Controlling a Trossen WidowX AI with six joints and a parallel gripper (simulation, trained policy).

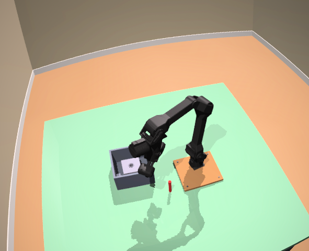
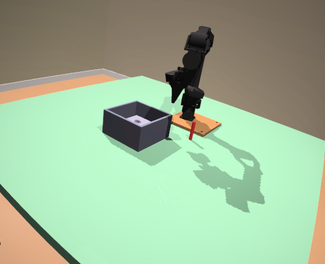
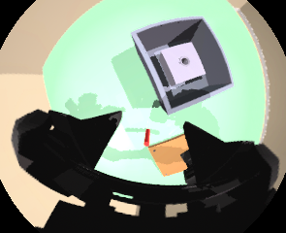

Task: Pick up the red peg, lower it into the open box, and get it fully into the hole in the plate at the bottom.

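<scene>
My gripper tip is now 60 mm past the red peg, 60 mm to the right of it and 100 mm above it. The rest, counted from my gripper tip: dark grey box: 50 mm ahead, 130 mm to the right, 120 mm below.
</scene>
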